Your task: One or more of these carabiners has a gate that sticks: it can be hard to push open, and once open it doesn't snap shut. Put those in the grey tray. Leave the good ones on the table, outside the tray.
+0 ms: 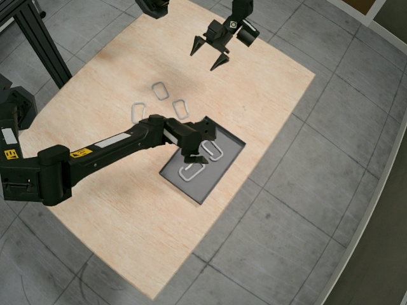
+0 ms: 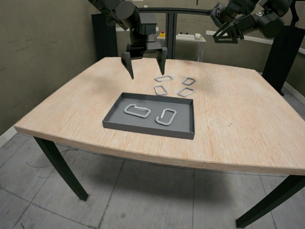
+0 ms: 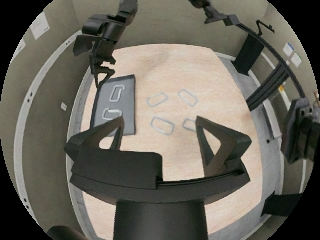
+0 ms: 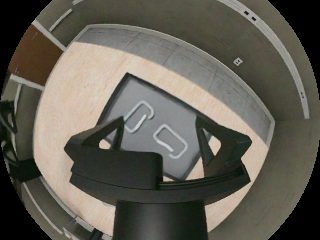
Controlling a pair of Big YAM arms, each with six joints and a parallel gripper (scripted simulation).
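My right gripper is now 2 cm past the grey tray, 1 cm to the right of it and 16 cm above it.
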